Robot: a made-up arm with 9 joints.
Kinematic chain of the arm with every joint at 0, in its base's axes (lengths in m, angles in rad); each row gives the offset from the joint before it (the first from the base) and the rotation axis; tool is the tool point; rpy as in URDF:
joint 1: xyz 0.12 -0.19 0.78 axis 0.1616 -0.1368 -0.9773
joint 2: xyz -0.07 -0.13 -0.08 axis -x
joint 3: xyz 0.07 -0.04 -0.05 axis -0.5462 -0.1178 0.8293
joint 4: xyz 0 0.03 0.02 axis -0.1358 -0.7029 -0.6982
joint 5: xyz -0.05 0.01 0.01 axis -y
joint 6: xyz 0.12 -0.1 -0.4 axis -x
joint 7: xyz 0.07 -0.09 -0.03 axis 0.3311 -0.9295 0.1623
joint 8: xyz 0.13 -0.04 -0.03 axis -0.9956 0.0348 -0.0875
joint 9: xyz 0.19 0 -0.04 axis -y
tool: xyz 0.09 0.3 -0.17 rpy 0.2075 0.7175 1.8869
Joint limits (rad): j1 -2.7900..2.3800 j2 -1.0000..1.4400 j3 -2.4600..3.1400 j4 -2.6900..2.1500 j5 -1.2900..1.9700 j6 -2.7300..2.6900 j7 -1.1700..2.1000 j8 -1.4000..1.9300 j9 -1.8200..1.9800
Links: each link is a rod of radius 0.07 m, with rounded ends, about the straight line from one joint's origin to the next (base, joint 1, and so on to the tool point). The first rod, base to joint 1, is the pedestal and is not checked.
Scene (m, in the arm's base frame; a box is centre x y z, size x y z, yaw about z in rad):
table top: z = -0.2
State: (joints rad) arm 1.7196 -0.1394 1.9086 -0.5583 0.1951 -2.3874 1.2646 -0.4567 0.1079
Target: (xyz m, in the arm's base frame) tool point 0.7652 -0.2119 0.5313
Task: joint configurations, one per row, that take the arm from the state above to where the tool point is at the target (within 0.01 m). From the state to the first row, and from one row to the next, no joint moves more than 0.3 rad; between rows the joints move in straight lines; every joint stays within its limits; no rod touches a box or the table.
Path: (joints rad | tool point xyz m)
1: 1.4987 -0.1991 2.0693 -0.4876 0.4326 -2.4098 1.1196 -0.3006 0.1404 | 0.5862 -0.6507 0.4386
2: 1.2779 -0.2588 2.2301 -0.4169 0.6702 -2.4322 0.9746 -0.1445 0.1728 | 0.7652 -0.2119 0.5313

